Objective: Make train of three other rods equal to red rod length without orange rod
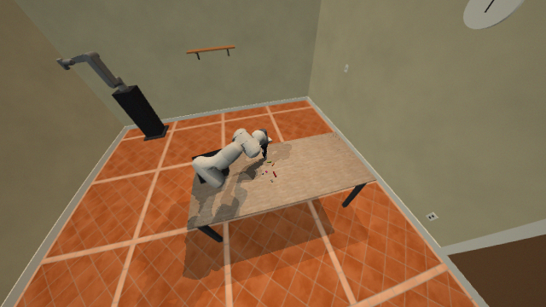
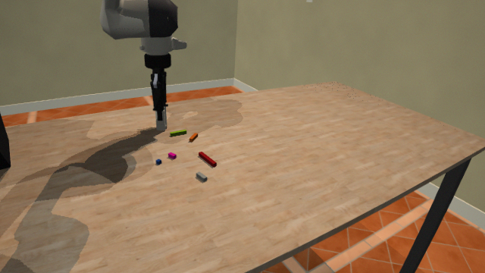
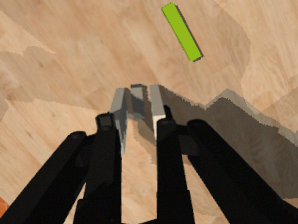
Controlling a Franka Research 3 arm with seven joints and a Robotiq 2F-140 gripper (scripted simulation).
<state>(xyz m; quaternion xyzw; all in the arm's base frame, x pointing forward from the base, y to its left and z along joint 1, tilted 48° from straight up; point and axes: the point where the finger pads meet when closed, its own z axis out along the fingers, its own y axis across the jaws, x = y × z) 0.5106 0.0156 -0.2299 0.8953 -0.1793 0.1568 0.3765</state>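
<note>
Now: the blue rod 7 cm behind my hand, 20 cm to the right of it and 3 cm below it. The rest, counted from my hand: orange rod (6 cm ahead, 11 cm to the right, 3 cm below); magenta rod (3 cm behind, 19 cm to the right, 3 cm below); lime rod (3 cm ahead, 6 cm to the right, 3 cm below).
</note>
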